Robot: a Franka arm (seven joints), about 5 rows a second.
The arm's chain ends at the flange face. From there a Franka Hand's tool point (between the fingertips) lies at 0.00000 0.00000 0.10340 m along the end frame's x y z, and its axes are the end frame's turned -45 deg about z.
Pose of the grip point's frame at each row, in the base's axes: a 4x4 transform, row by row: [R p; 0 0 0 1], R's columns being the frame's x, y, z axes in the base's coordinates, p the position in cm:
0.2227 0.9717 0.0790 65.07; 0.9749 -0.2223 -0.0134 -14.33; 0.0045 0.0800 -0.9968 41.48; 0 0 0 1
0.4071 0.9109 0.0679 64.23; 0.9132 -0.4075 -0.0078 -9.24; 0.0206 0.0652 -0.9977 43.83; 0 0 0 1
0.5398 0.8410 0.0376 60.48; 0.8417 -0.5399 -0.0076 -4.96; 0.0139 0.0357 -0.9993 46.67; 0 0 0 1
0.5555 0.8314 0.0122 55.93; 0.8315 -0.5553 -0.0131 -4.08; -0.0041 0.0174 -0.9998 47.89; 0 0 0 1
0.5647 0.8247 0.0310 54.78; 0.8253 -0.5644 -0.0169 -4.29; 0.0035 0.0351 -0.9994 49.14; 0 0 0 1
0.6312 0.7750 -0.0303 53.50; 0.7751 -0.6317 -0.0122 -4.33; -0.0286 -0.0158 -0.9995 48.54; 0 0 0 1
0.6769 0.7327 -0.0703 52.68; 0.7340 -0.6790 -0.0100 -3.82; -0.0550 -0.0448 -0.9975 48.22; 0 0 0 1
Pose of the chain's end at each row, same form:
0.8446 0.5296 0.0790 64.25; 0.5322 -0.8465 -0.0134 -14.19; 0.0598 0.0534 -0.9968 51.79; 0 0 0 1
0.9320 0.3562 0.0679 63.53; 0.3576 -0.9339 -0.0078 -9.16; 0.0607 0.0315 -0.9977 54.15; 0 0 0 1
0.9764 0.2130 0.0376 60.09; 0.2134 -0.9769 -0.0076 -4.88; 0.0351 0.0154 -0.9993 57.00; 0 0 0 1
0.9807 0.1951 0.0122 55.80; 0.1953 -0.9806 -0.0131 -3.94; 0.0094 0.0152 -0.9998 58.23; 0 0 0 1
0.9825 0.1838 0.0310 54.46; 0.1845 -0.9827 -0.0169 -4.12; 0.0273 0.0223 -0.9994 59.47; 0 0 0 1
0.9943 0.1017 -0.0303 53.81; 0.1014 -0.9948 -0.0122 -4.20; -0.0314 0.0091 -0.9995 58.87; 0 0 0 1
0.9967 0.0395 -0.0703 53.41; 0.0389 -0.9991 -0.0100 -3.72; -0.0706 0.0072 -0.9975 58.53; 0 0 0 1

